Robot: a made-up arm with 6 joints.
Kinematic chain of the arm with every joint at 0, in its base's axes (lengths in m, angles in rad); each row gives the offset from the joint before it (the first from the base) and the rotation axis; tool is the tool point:
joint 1: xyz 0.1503 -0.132 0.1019 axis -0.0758 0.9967 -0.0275
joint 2: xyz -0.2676 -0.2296 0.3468 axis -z
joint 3: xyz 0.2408 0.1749 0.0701 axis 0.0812 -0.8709 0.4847
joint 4: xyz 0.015 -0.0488 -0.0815 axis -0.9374 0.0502 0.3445
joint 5: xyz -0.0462 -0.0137 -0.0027 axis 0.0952 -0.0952 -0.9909
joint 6: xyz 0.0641 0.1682 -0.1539 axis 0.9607 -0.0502 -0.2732
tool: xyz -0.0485 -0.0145 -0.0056
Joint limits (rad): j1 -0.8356..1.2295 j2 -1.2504..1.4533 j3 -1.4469..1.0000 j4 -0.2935..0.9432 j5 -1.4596..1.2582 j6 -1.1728..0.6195
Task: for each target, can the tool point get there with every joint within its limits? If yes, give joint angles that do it. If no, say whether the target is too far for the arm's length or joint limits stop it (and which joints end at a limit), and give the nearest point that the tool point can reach.
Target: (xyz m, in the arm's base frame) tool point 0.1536 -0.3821 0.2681
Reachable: yes | joints 0.3412 1.0472 -0.5552 0.4985 0.3733 0.3169
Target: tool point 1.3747 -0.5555 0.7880
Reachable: no: too far | nearest point 0.6844 -0.2900 0.4677 | short by 0.806 m
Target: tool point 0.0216 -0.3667 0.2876
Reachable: yes | joints -0.1348 1.1344 -1.0909 0.5088 0.8345 0.0156
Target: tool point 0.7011 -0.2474 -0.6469
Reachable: no: joint limits stop it (at a limit: joint 1, joint 3, joint 6) | nearest point 0.5701 -0.2844 -0.0440 | short by 0.618 m
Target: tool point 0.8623 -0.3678 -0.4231
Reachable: no: joint limits stop it (at a limit: joint 1, joint 3, joint 5, joint 6) | nearest point 0.6228 -0.3490 -0.0275 | short by 0.463 m
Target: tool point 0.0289 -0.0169 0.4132
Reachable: yes | joints 0.5418 -0.4800 -0.3469 -0.1575 -0.2094 -0.0144
